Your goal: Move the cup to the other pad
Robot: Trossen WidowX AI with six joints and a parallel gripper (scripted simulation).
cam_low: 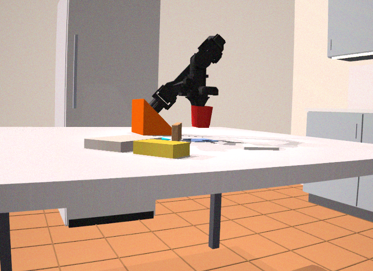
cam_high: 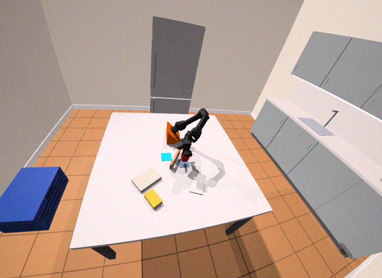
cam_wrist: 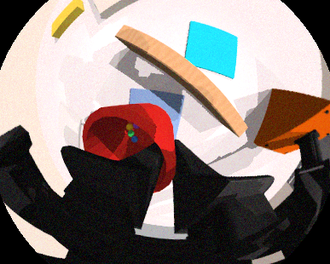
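Right now the cyan pad is 140 mm to the right of my gripper tip, 90 mm below it and 50 mm behind it. Also, from my gripper tip: light blue pad: 90 mm below, 30 mm ahead; wooden bar: 70 mm to the right, 60 mm below, 10 mm behind; cup: 30 mm ahead.
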